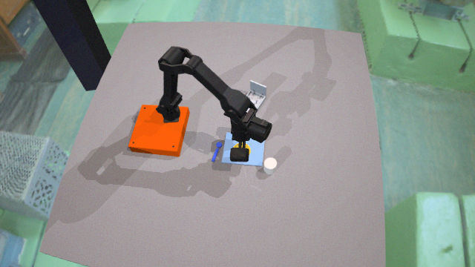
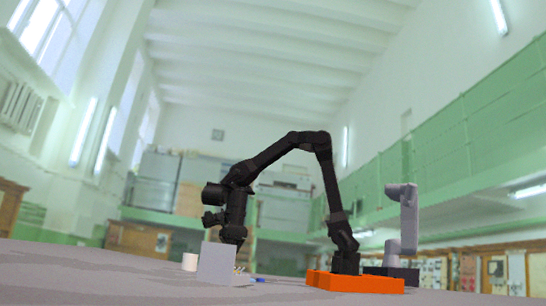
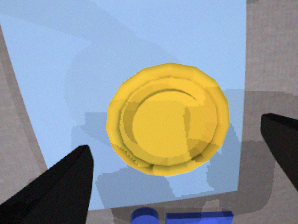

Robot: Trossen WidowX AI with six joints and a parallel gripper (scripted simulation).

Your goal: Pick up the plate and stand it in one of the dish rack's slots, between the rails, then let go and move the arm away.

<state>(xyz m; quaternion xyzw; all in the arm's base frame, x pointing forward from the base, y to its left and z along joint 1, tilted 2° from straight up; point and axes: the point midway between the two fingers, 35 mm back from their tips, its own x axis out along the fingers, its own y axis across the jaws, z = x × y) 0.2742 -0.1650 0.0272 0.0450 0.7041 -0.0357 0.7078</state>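
The yellow plate is 2 cm below my gripper tip. Round my gripper tip: white cup 10 cm ahead, 7 cm to the right, 1 cm below; then blue spoon 10 cm behind, 4 cm below, 2 cm to the left; then light blue mat 4 cm below, 2 cm to the left, 1 cm ahead.
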